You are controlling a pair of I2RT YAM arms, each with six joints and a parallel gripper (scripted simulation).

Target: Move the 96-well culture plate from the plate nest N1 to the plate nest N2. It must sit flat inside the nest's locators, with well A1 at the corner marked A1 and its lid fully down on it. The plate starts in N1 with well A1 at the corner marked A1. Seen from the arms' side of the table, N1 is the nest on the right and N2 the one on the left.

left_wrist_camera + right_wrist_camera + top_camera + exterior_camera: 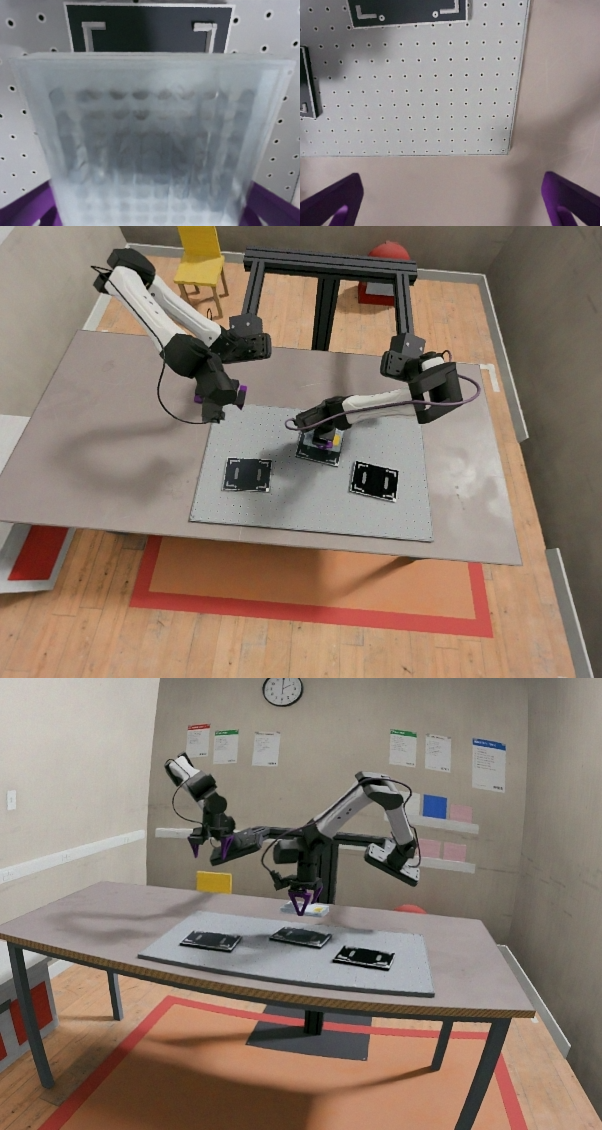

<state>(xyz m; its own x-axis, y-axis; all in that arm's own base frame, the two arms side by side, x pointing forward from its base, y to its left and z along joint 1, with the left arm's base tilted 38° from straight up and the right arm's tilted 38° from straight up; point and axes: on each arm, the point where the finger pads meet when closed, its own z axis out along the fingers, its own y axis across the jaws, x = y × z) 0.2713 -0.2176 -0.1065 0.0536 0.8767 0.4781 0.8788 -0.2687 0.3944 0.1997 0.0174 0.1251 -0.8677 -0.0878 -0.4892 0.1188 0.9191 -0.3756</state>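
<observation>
Right now my left hand is right at the culture plate.
</observation>
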